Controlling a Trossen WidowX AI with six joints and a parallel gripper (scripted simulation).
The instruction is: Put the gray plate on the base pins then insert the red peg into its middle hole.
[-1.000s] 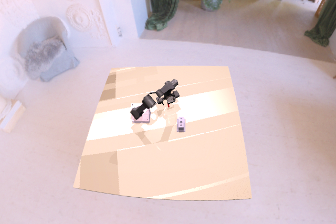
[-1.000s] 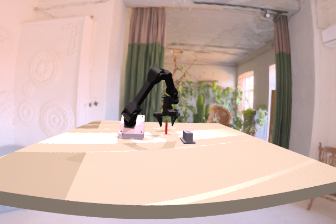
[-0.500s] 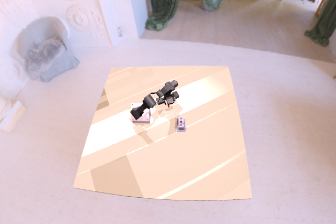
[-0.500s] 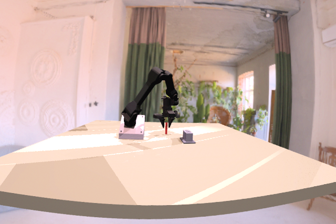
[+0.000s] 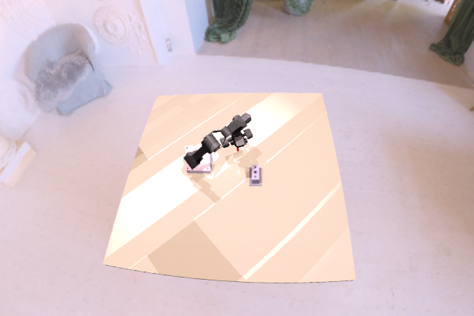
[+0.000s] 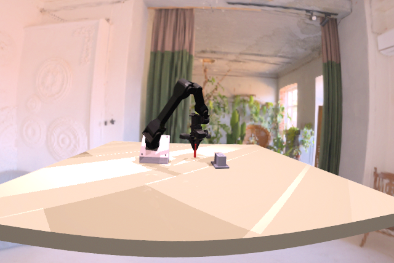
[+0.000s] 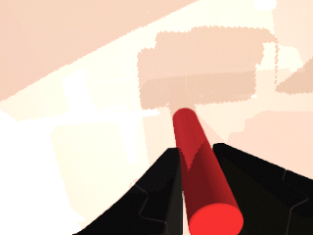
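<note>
Now: the gray plate 120 mm ahead of my gripper tip and 180 mm to the right of it. Round my gripper tip: base 120 mm ahead, 180 mm to the right, 30 mm below; red peg right at my gripper tip.
</note>
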